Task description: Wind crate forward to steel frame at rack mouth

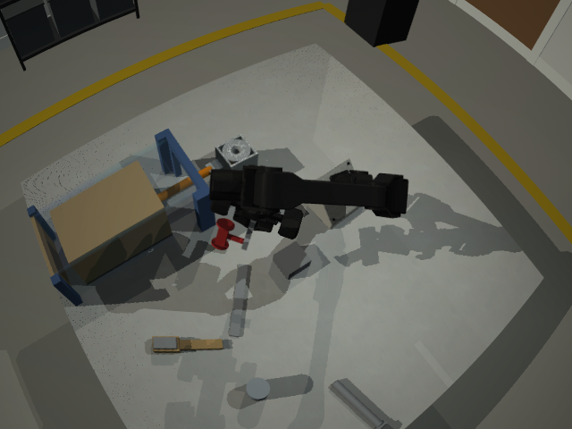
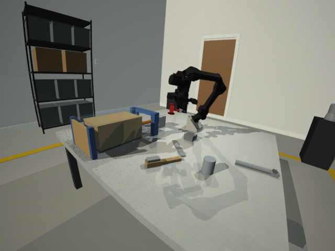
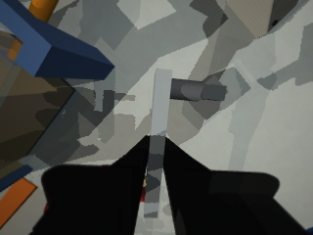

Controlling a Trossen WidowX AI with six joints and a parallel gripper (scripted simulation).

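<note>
Now: the winch handle 10 mm ahead of my gripper tip and 10 mm above it. Also, from my gripper tip: red knob 60 mm ahead, 20 mm above, 10 mm to the left; then grey block 180 mm below, 90 mm behind, 50 mm to the left; then flat grey bar 190 mm below, 80 mm to the left, 80 mm ahead.
</note>
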